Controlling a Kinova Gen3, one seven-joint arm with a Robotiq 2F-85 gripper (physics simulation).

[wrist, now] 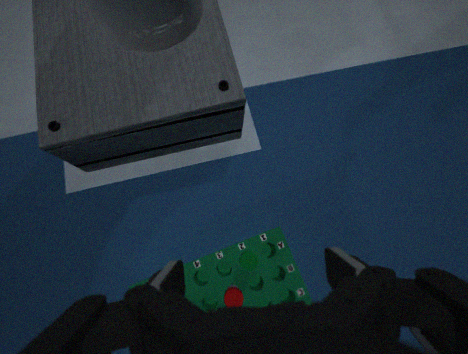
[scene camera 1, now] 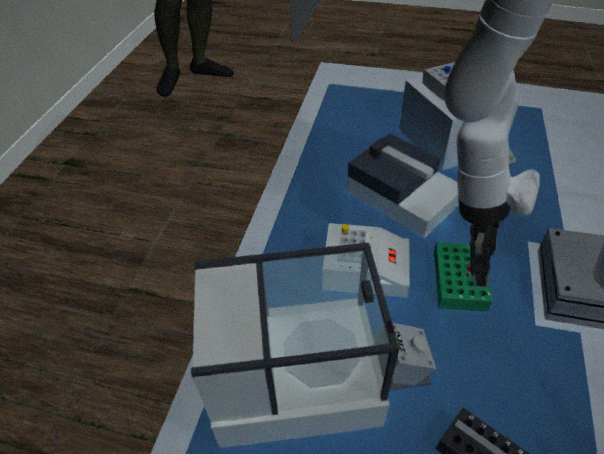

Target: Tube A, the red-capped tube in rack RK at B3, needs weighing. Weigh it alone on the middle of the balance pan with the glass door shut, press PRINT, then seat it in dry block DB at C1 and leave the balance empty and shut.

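Frame: origin at the arm's base, x back, y right, z up, level; metres.
Seen in the pictures: gripper, fingertip midpoint: (wrist: 254, 270) (scene camera 1: 485, 266); arm's base, origin of the base link: (wrist: 151, 8).
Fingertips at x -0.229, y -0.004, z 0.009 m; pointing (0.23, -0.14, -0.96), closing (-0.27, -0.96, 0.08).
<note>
Pixels of each thing's top centre, then the offset from my fingertips to it. "*": a spot on its surface instead.
- Tube A's red cap, middle of its top: (wrist: 233, 299) (scene camera 1: 472, 266) dx -0.015, dy +0.018, dz -0.024 m
- green rack, middle of its top: (wrist: 225, 310) (scene camera 1: 463, 270) dx -0.025, dy +0.028, dz -0.048 m
- green cap, middle of its top: (wrist: 249, 261) dx +0.004, dy -0.001, dz -0.024 m
- glass-sided balance, surface spot: (scene camera 1: 300, 421) * dx -0.275, dy -0.287, dz -0.018 m
- white unit, surface spot: (scene camera 1: 397, 282) * dx -0.143, dy -0.021, dz -0.036 m
- dark holed block, middle of its top: (scene camera 1: 495, 449) dx -0.013, dy -0.294, dz -0.030 m
Tube A's red cap (scene camera 1: 469, 270) (wrist: 233, 297) shows in the green rack (scene camera 1: 462, 303) (wrist: 270, 261), partly hidden by the gripper in the scene view. My gripper (scene camera 1: 481, 281) (wrist: 254, 270) is open and empty, pointing down over the rack; in the wrist view the red cap lies below the gap between the fingers. A green cap (wrist: 248, 260) stands near it in the rack. The glass-sided balance (scene camera 1: 300, 421) has an empty pan (scene camera 1: 320, 352); its side panel with a dark handle (scene camera 1: 367, 291) appears shut. Which unit is dry block DB, I cannot tell.
A white unit (scene camera 1: 397, 282) with wells, a yellow cap and a red display stands behind the balance. A small grey box with a knob (scene camera 1: 417, 343) is beside the balance. A dark holed block (scene camera 1: 472, 434) is at lower right, a grey slab device (scene camera 1: 577, 260) (wrist: 130, 90) right of the rack.
</note>
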